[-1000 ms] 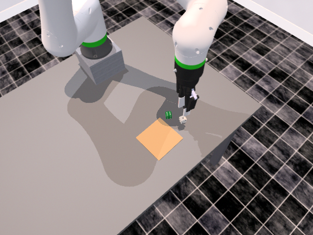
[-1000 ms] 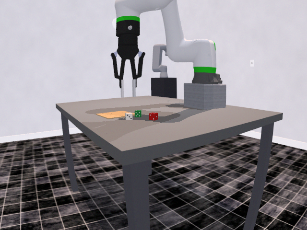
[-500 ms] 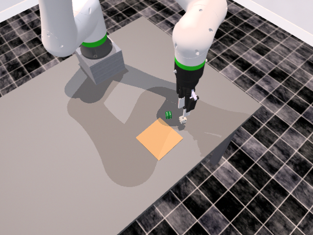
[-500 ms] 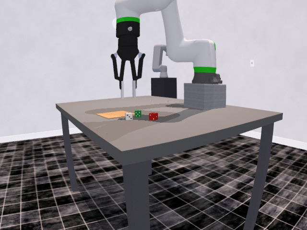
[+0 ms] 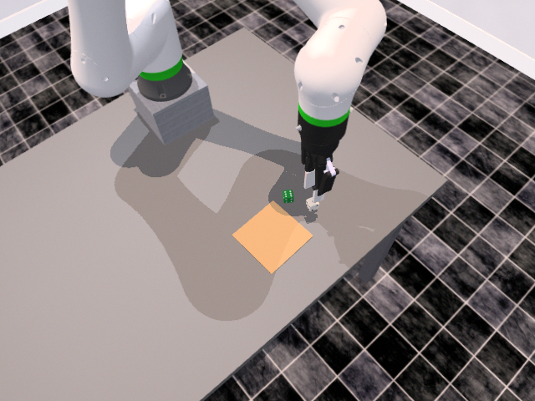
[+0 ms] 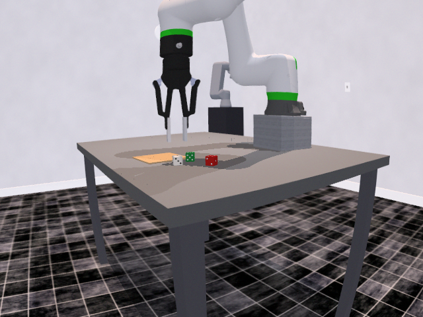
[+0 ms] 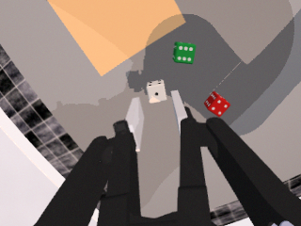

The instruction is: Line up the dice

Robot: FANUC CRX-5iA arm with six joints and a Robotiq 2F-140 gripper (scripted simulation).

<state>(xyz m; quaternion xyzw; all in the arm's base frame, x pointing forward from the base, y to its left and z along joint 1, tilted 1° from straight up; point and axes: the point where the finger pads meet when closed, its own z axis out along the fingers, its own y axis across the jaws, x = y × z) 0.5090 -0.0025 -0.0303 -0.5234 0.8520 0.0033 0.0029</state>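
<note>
Now: the white die 80 mm below my hand. The rest, counted from my hand: red die: 80 mm below, 70 mm to the left, 60 mm behind; then green die: 80 mm below, 60 mm behind, 20 mm to the right; then mat: 130 mm to the right, 90 mm below, 30 mm behind.
</note>
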